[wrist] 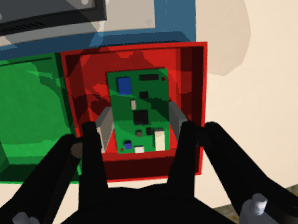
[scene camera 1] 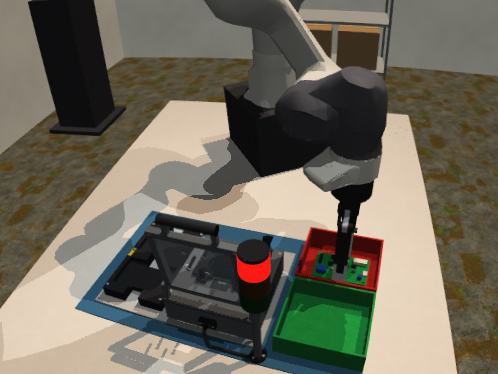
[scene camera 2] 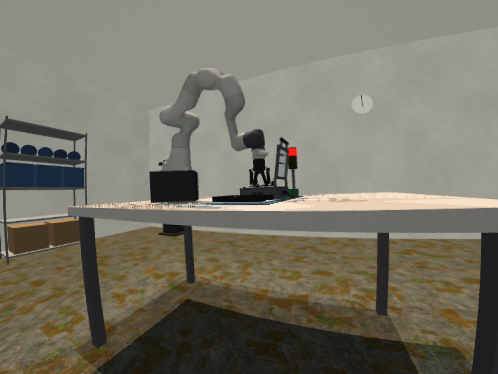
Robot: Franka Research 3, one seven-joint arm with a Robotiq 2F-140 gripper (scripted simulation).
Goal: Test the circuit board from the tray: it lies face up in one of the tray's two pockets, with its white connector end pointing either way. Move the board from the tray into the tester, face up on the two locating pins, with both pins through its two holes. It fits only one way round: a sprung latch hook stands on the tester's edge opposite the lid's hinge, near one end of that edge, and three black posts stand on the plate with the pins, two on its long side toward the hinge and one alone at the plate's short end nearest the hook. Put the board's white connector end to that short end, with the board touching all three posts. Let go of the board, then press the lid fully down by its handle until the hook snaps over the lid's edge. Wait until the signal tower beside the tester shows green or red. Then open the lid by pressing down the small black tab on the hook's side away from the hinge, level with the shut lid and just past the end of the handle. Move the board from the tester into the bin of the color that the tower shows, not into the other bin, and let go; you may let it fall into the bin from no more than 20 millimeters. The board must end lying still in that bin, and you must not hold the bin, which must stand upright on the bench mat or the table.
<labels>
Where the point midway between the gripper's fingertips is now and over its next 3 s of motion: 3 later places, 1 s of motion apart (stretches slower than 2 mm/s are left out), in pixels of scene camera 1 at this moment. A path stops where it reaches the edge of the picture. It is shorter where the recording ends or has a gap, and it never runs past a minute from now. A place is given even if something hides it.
My gripper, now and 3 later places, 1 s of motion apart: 341, 268; 341, 269; 340, 268; 349, 222
</labels>
